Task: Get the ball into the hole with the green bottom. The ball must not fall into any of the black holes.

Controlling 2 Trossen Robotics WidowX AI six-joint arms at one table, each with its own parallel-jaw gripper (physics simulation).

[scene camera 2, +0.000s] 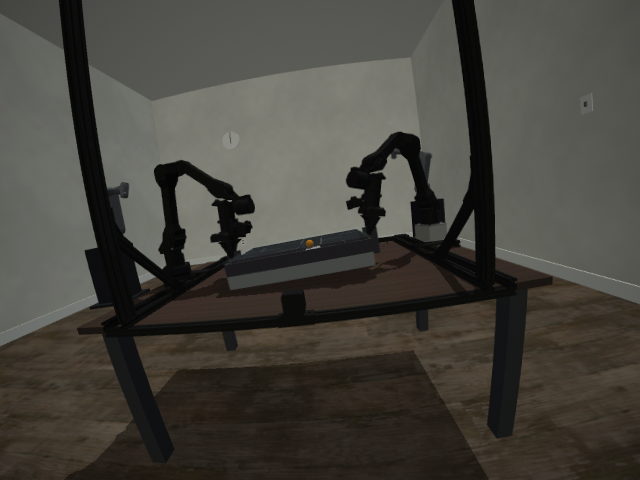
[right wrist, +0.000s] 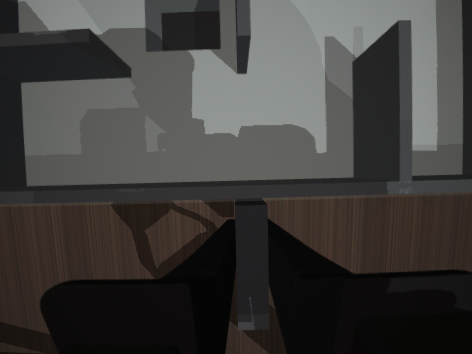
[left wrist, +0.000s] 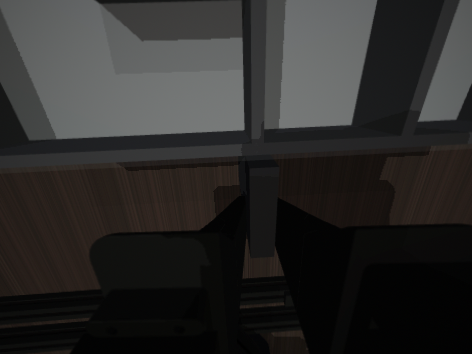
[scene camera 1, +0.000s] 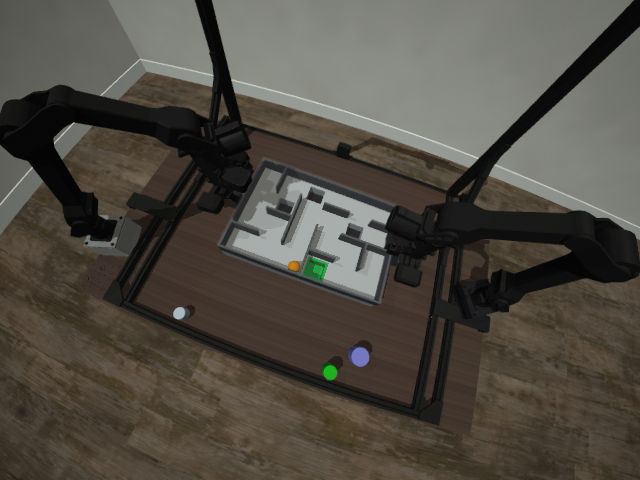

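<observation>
The orange ball (scene camera 1: 293, 266) (scene camera 2: 309, 243) lies in the maze board (scene camera 1: 258, 262) (scene camera 2: 299, 270), near its front wall in scene camera 1, close to the left side of the green-bottomed hole (scene camera 1: 316, 269). Black holes (scene camera 1: 284, 205) (scene camera 1: 315, 194) (scene camera 1: 354, 229) lie farther back; one (right wrist: 191, 31) shows in the right wrist view. The board is tilted, its left end lower in scene camera 2. My left gripper (scene camera 2: 232, 255) (left wrist: 255, 202) is shut on one end handle (left wrist: 262, 220). My right gripper (scene camera 2: 370, 232) (right wrist: 247, 226) is shut on the opposite handle (right wrist: 251, 270).
Upright inner walls (scene camera 1: 292, 219) divide the board. On the table (scene camera 1: 258, 315) in scene camera 1 are a white cylinder (scene camera 1: 180, 313) at front left, and a green one (scene camera 1: 329, 372) and a purple one (scene camera 1: 359, 356) at front right. A black frame (scene camera 1: 258, 358) borders the table.
</observation>
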